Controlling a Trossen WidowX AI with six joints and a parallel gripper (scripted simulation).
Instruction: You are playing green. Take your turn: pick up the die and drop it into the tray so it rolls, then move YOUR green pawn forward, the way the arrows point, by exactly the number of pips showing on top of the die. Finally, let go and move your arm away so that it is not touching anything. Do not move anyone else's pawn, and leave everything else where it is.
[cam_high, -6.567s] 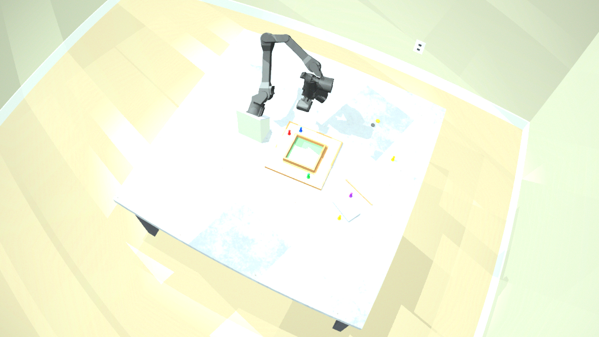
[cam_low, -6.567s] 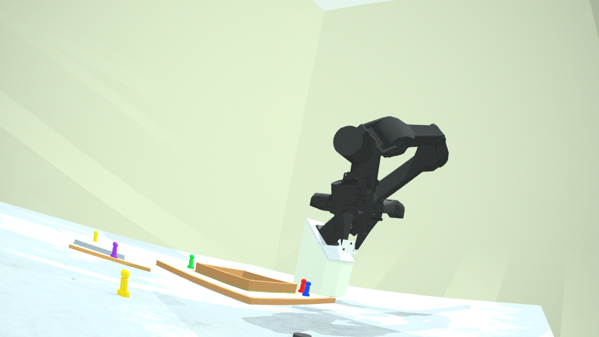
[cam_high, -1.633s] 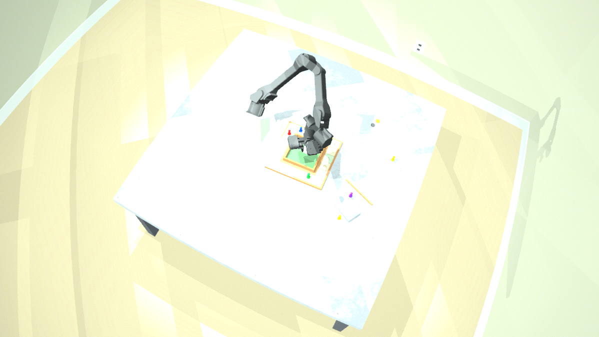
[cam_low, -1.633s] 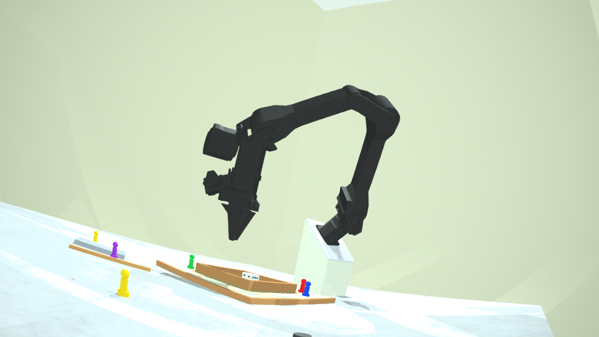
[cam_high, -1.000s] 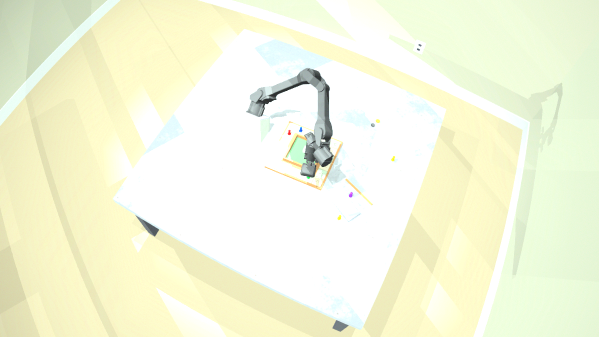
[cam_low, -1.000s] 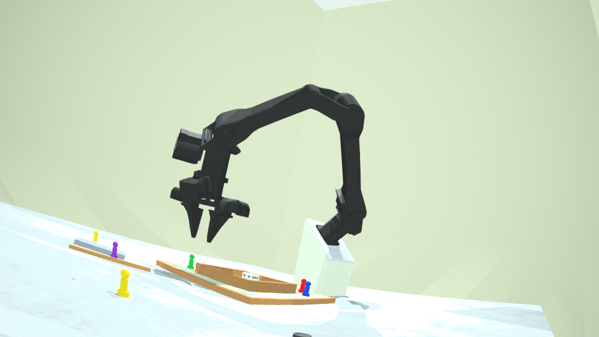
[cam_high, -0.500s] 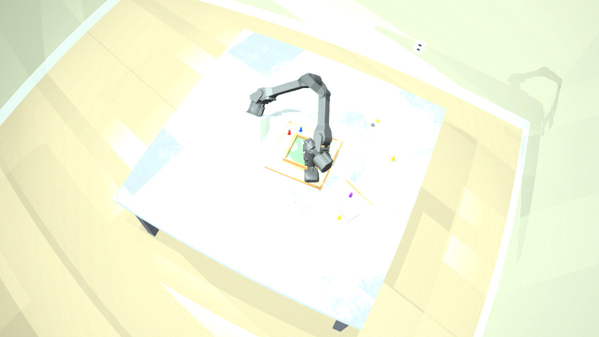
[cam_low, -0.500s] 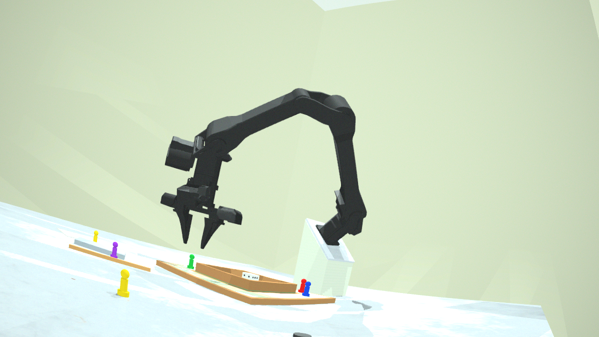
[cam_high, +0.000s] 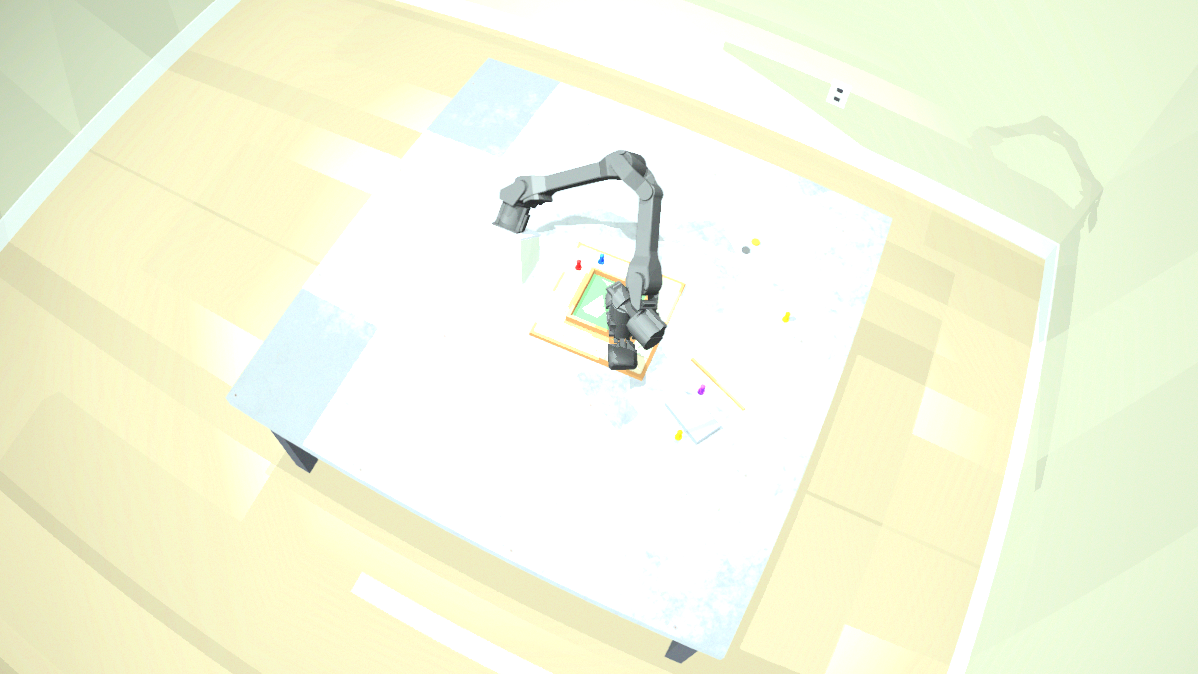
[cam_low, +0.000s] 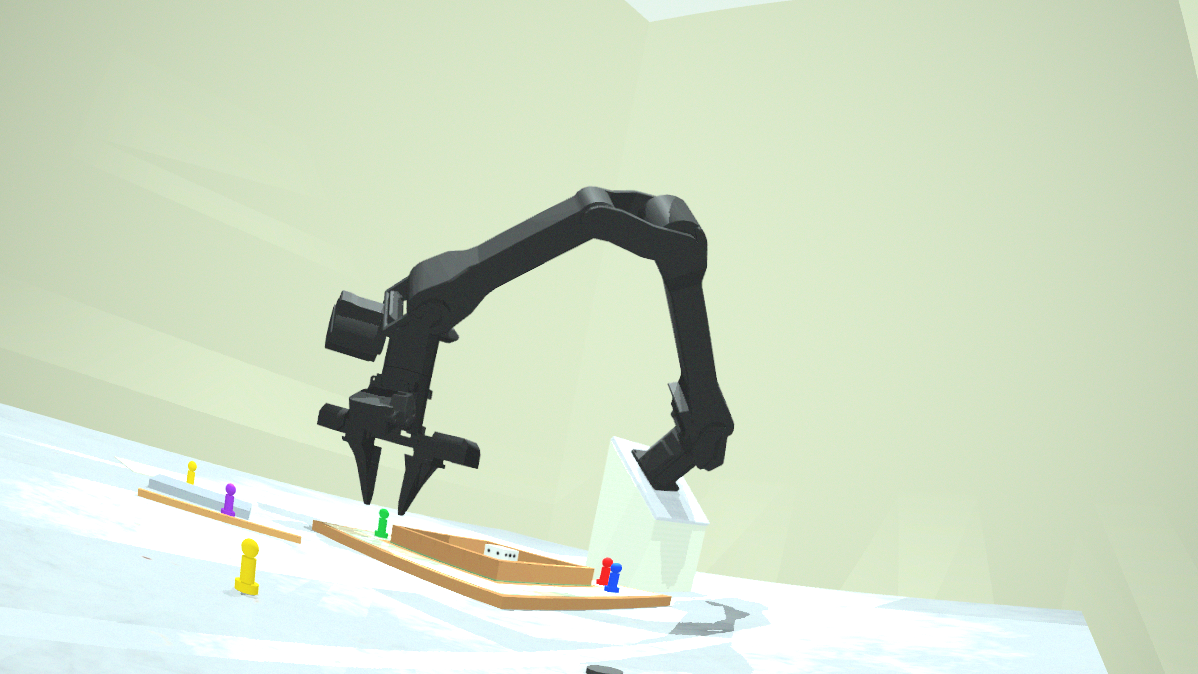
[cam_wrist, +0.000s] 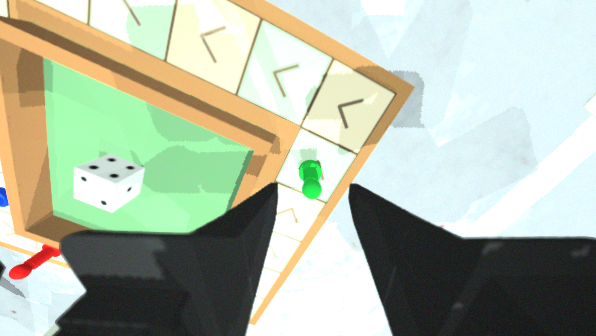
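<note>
Now: gripper tip 2 cm above the green pawn. From my gripper tip the other things lie so: wooden tray: 7 cm behind, 11 cm to the left, 4 cm below; purple pawn: 21 cm ahead, 3 cm below; white die: 6 cm behind, 12 cm to the left, 2 cm below.
</note>
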